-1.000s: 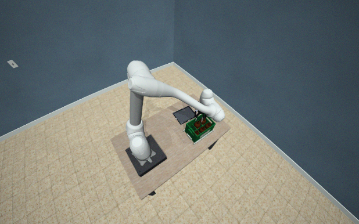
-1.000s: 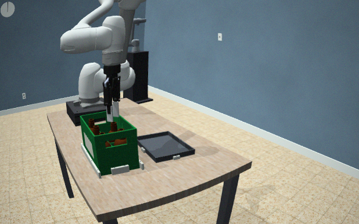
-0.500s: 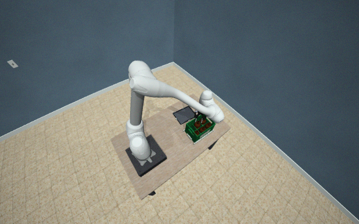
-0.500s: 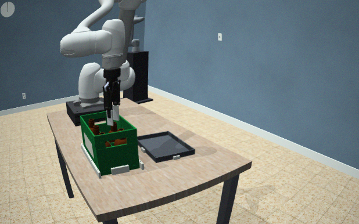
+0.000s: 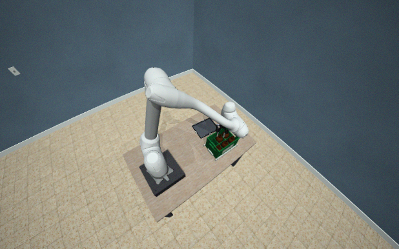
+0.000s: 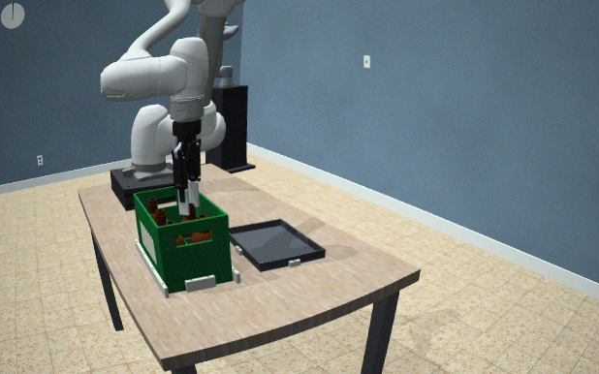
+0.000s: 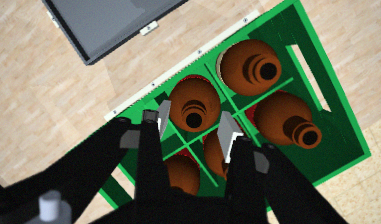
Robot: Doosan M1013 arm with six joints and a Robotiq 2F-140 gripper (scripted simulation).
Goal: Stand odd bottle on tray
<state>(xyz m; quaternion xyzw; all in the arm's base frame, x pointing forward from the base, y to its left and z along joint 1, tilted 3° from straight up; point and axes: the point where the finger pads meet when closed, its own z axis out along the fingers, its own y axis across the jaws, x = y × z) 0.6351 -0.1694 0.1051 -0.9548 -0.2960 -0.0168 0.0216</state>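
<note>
Now: the green crate 10 mm behind my hand, 40 mm to the right of it and 100 mm below it. Round my hand: dark tray: 50 mm ahead, 230 mm to the left, 170 mm below; then brown bottle: 90 mm ahead, 10 mm to the right, 90 mm below.
</note>
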